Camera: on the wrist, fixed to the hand. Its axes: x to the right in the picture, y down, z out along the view.
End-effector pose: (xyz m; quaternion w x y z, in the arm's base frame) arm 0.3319 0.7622 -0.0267 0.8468 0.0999 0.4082 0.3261
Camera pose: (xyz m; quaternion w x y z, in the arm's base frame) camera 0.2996 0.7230 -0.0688 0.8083 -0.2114 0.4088 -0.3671
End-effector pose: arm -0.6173 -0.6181 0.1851 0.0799 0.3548 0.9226 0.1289
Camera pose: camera -0.6419 -0.6608 0.2290 0.0942 -0.3995 0.9113 0.0312
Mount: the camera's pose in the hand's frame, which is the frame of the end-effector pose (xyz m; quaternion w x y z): -0.0132 -0.0332 -0.0555 0.7106 0.0234 0.0485 -0.7016
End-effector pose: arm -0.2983 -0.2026 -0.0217 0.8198 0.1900 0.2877 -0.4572
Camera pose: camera -0.3489 -0.1792 -0.0571 0.2434 -0.0255 0.3668 -0.8975
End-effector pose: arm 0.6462 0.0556 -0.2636 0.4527 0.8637 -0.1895 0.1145
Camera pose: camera 0.6471 0.1216 -0.2617 0.3910 0.7517 0.4959 -0.1899
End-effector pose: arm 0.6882 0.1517 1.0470 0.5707 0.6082 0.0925 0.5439
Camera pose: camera 0.6573 0.1860 0.9998 0.7684 0.3542 0.5328 0.0134
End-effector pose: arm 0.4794 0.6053 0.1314 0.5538 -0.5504 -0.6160 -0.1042
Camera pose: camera 0.4817 0.5445 0.1571 0.3632 0.0591 -0.7995 -0.4749
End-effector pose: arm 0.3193 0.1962 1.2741 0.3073 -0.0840 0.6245 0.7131
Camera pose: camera 0.3332 0.1405 1.2415 0.6903 -0.5252 0.4164 0.2724
